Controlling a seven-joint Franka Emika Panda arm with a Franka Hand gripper.
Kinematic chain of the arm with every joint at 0, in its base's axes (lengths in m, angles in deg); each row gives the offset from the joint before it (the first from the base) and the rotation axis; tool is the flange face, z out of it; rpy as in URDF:
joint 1: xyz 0 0 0.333 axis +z
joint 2: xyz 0 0 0 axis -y
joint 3: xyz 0 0 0.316 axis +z
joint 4: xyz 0.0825 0 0 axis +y
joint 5: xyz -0.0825 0 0.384 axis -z
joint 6: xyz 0 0 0 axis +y
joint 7: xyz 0.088 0 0 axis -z
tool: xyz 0 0 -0.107 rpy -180 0 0
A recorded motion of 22 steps. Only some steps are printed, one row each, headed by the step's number.
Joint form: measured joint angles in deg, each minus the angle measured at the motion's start. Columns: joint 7, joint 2, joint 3, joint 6, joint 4, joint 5, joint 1.
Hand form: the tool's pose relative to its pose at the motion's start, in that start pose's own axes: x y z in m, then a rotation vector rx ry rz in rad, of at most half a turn. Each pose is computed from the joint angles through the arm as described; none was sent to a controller.
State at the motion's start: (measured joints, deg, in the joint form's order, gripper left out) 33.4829 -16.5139 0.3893 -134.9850 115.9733 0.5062 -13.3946
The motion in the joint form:
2: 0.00 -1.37 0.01 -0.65 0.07 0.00 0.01
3: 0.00 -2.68 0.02 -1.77 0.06 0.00 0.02
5: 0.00 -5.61 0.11 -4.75 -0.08 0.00 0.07
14: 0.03 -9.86 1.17 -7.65 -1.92 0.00 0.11
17: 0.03 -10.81 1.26 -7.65 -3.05 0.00 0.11
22: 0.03 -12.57 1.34 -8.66 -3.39 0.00 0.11
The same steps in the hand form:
2: -0.0006 0.0000 0.0138 -0.0073 -0.0117 -0.0004
3: -0.0002 -0.0005 0.0258 -0.0087 -0.0145 -0.0009
5: 0.0006 -0.0030 0.0510 -0.0058 -0.0125 -0.0033
14: 0.0013 -0.0174 0.0788 0.0072 -0.0106 -0.0196
17: 0.0050 -0.0210 0.0813 0.0100 -0.0086 -0.0207
22: 0.0043 -0.0217 0.0964 0.0073 -0.0155 -0.0217

